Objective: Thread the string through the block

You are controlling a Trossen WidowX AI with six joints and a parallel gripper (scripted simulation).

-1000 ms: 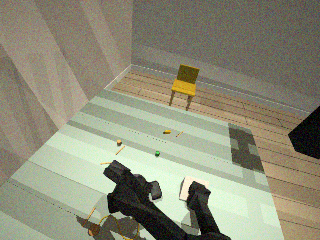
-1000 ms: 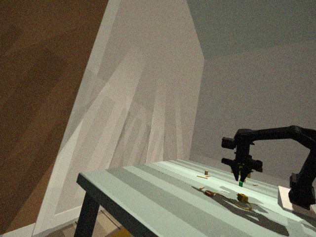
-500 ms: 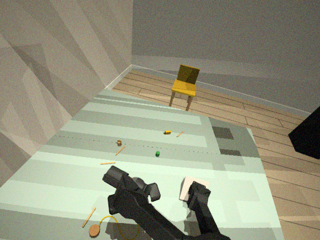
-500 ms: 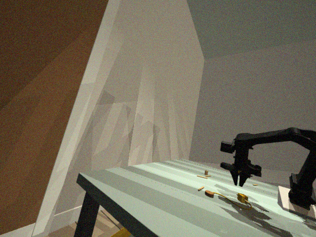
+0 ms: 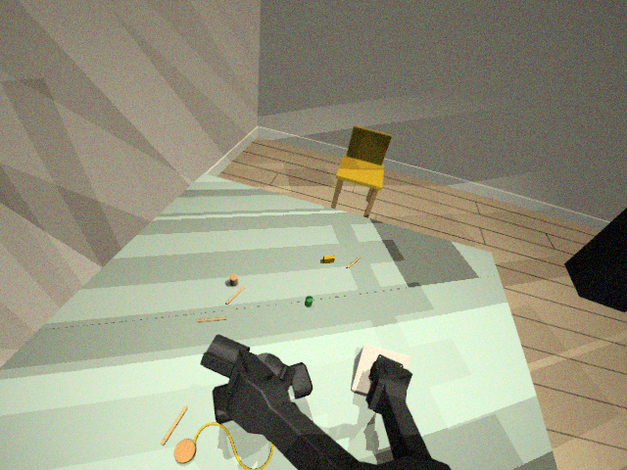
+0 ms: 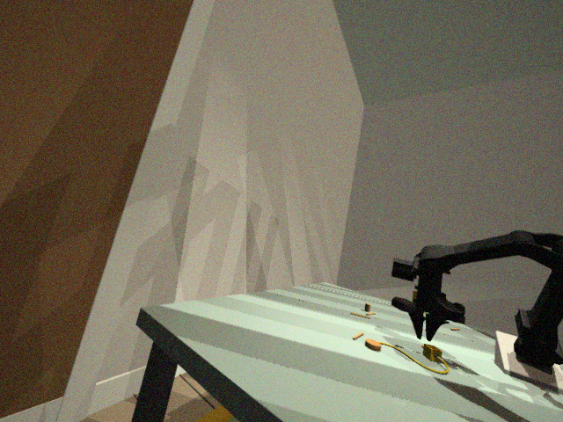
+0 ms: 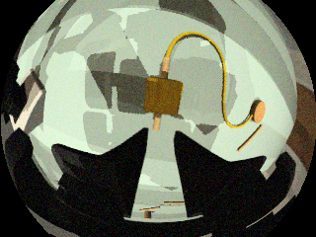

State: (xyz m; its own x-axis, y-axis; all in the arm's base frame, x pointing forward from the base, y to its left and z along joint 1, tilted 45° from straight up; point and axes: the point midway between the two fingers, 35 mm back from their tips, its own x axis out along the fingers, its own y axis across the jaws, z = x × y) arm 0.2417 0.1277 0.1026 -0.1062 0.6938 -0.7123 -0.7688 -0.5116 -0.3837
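Right now my gripper tip is 30 mm past the thin wooden stick, 30 mm to the right of it and 20 mm above it. Round my gripper tip: round wooden button 100 mm ahead, 130 mm to the left, 30 mm below; green cylinder 300 mm to the right, 20 mm below; small brown cylinder 230 mm ahead, 270 mm to the right, 20 mm below.
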